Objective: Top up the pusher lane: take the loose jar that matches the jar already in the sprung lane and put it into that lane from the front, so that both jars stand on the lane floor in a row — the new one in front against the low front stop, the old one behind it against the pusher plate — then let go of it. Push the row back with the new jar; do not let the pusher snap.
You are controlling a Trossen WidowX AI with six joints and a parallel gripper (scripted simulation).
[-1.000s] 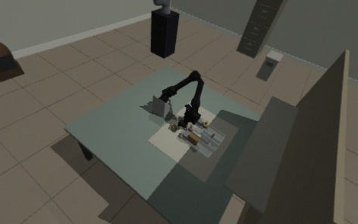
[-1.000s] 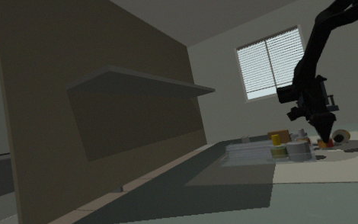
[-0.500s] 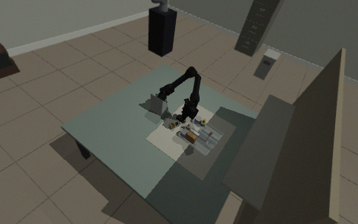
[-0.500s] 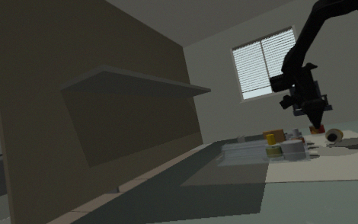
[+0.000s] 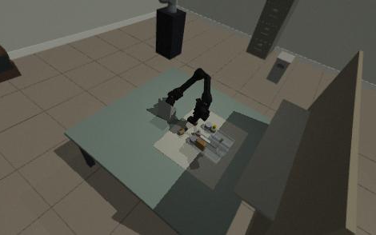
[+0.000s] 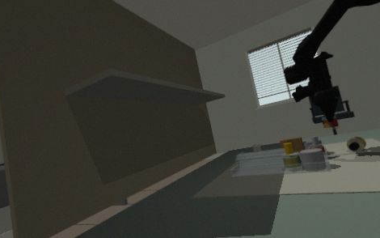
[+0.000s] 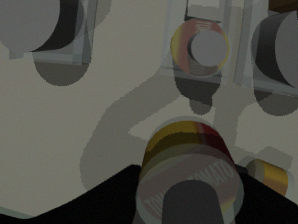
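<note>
Right now my gripper tip is 12 cm above the cream mat and 11 cm short of it. The rest, counted from my gripper tip: brown box (13 cm ahead, 9 cm to the right, 8 cm below); then grey lane rack (20 cm ahead, 10 cm below).
</note>
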